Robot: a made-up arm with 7 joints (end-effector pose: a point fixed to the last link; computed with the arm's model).
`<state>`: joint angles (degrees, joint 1 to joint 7).
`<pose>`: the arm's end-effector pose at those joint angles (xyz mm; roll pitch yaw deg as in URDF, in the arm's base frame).
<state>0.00 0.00 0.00 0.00 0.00 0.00 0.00</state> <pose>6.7 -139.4 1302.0 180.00 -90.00 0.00</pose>
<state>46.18 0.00 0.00 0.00 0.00 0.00 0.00</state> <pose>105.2 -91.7 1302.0 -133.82 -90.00 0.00</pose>
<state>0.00 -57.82 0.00 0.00 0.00 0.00 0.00</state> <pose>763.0 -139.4 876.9 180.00 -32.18 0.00</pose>
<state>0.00 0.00 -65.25 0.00 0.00 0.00 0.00</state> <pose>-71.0 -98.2 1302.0 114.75 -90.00 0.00</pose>
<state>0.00 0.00 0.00 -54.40 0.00 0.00 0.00</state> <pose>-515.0 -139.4 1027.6 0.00 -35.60 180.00</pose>
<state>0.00 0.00 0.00 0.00 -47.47 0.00 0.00</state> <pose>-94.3 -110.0 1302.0 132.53 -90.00 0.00</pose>
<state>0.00 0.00 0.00 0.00 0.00 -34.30 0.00</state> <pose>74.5 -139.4 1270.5 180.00 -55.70 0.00</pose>
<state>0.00 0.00 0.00 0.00 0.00 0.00 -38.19</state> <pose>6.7 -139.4 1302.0 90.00 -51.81 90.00</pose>
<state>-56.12 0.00 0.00 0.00 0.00 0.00 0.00</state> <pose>-112.0 -83.3 1302.0 123.88 -90.00 0.00</pose>
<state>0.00 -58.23 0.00 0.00 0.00 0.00 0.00</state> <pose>766.4 -139.4 871.4 180.00 -31.77 0.00</pose>
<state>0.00 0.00 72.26 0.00 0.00 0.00 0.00</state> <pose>79.5 -76.5 1302.0 -107.74 -90.00 0.00</pose>
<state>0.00 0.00 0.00 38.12 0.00 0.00 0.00</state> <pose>406.0 -139.4 1168.3 180.00 -51.88 0.00</pose>
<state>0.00 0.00 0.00 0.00 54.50 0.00 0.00</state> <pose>105.0 -71.2 1302.0 -125.50 -90.00 0.00</pose>
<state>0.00 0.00 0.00 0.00 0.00 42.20 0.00</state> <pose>-82.1 -139.4 1280.9 0.00 -47.80 180.00</pose>
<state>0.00 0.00 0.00 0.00 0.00 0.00 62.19</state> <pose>6.7 -139.4 1302.0 -90.00 -27.81 -90.00</pose>
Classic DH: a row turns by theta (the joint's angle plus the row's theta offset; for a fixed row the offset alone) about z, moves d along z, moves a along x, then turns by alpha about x. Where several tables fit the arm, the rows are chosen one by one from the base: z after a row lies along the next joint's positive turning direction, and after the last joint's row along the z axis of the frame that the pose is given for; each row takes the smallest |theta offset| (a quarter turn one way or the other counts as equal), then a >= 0, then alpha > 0; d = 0 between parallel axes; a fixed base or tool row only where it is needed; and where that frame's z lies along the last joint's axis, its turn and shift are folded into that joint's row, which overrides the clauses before.
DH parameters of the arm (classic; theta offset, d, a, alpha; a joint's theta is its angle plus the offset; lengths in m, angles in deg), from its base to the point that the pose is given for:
joint 1: 0 0.4047 0 90
joint 2: 0 0.0581 0 -90
joint 3: 0 0.2526 0.0128 -90
joint 4: 0 0.0482 -0.0232 90
joint 5: 0 0.5191 0 90
joint 6: 90 0.1295 0.1256 90
joint 7: 0 0.0171 0 0

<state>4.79 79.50 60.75 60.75 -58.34 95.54 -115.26</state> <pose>-676.1 254.2 632.5 -64.44 0.05 35.45</pose>
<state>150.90 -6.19 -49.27 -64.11 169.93 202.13 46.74</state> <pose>-115.1 -314.8 810.0 45.35 29.18 157.91</pose>
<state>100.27 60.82 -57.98 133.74 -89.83 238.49 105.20</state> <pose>439.4 120.2 597.8 48.02 -54.31 -13.70</pose>
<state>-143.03 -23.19 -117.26 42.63 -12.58 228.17 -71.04</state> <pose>-180.4 238.1 996.1 -117.02 43.97 166.21</pose>
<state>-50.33 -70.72 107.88 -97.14 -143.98 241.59 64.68</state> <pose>-346.0 -322.9 376.0 47.16 -16.33 121.62</pose>
